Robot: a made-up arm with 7 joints. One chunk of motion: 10 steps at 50 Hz.
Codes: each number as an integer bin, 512 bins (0 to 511) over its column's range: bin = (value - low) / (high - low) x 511, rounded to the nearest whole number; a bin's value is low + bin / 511 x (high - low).
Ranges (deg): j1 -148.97..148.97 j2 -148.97..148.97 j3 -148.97..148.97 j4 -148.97..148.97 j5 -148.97..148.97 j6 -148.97..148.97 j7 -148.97..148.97
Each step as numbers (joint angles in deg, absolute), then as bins.
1 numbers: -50.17 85.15 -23.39 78.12 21.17 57.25 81.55
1 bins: 169 402 215 389 292 354 395
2 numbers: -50.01 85.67 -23.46 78.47 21.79 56.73 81.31
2 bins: 170 402 215 390 293 353 395
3 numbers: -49.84 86.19 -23.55 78.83 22.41 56.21 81.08
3 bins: 170 403 215 391 294 352 395
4 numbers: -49.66 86.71 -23.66 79.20 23.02 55.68 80.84
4 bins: 170 404 215 391 295 351 394
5 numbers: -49.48 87.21 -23.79 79.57 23.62 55.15 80.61
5 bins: 171 405 215 392 296 350 394
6 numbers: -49.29 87.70 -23.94 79.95 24.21 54.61 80.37
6 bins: 171 406 214 393 297 349 393
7 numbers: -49.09 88.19 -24.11 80.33 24.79 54.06 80.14
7 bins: 171 407 214 393 298 348 393
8 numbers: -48.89 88.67 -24.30 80.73 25.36 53.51 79.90
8 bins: 172 408 214 394 299 347 393
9 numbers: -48.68 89.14 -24.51 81.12 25.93 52.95 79.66
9 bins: 172 408 213 395 300 346 392
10 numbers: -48.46 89.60 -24.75 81.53 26.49 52.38 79.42
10 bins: 172 409 213 395 301 345 392
